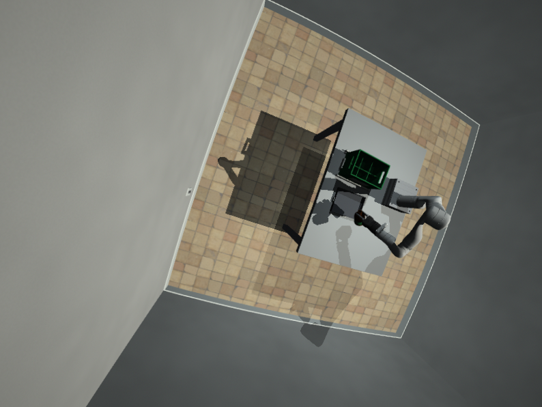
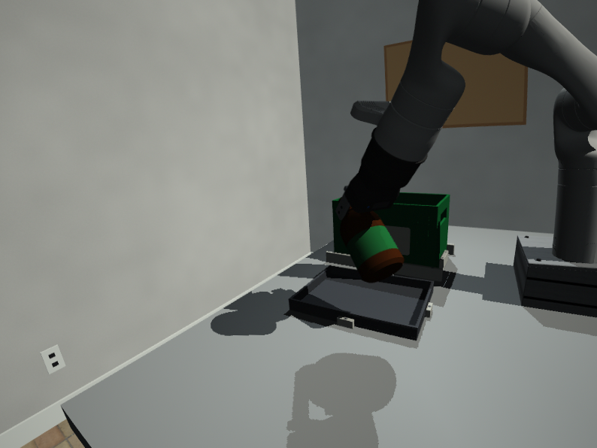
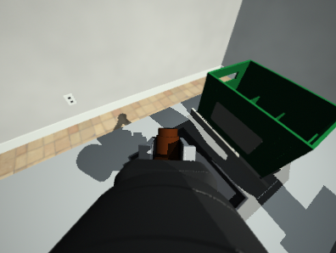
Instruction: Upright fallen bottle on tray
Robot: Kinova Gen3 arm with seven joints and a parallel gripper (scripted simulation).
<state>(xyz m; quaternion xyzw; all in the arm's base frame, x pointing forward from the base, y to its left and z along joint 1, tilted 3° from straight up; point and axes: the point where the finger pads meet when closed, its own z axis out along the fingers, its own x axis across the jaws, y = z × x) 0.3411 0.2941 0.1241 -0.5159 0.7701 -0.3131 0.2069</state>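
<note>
My gripper is now 30 mm past the brown bottle, 10 mm to the right of it and 40 mm above it. The rest, counted from my hand: green crate (80 mm ahead, 300 mm to the right, 120 mm below); black tray (50 mm to the right, 190 mm below).
</note>
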